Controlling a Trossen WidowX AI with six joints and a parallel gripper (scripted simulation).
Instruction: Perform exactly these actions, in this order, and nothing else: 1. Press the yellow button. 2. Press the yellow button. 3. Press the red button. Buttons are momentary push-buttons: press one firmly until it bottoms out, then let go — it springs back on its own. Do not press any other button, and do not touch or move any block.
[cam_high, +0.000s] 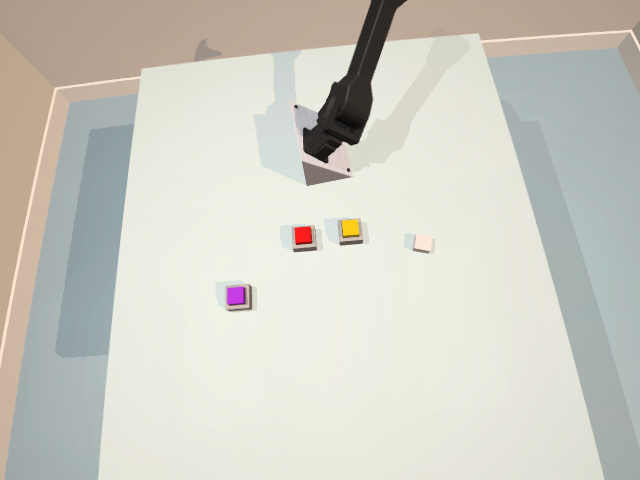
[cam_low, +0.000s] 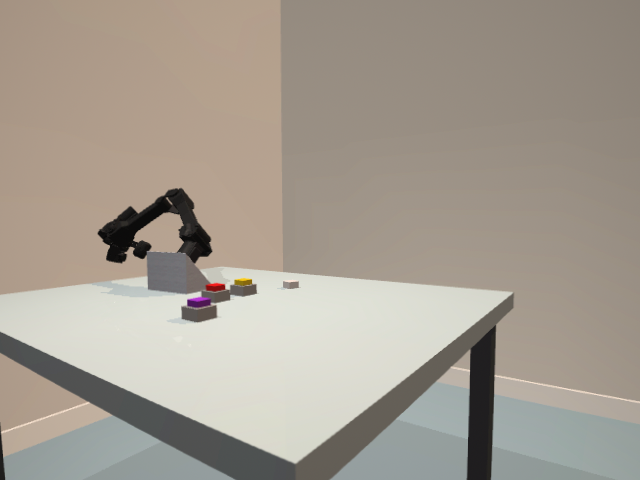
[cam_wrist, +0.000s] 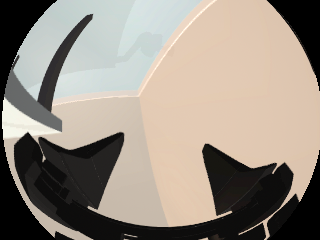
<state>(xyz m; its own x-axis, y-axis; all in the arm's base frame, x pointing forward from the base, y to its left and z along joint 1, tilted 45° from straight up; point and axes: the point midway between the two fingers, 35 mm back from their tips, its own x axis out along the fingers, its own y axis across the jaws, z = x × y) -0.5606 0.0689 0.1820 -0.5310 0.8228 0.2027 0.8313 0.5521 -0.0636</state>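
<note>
Now: gripper tip 760 mm short of the yellow button, 140 mm to the left of it and 30 mm above it. Round my gripper tip: white block 790 mm ahead, 50 mm below; red button 760 mm ahead, 240 mm to the right, 30 mm below; purple button 880 mm ahead, 380 mm to the right, 30 mm below.
</note>
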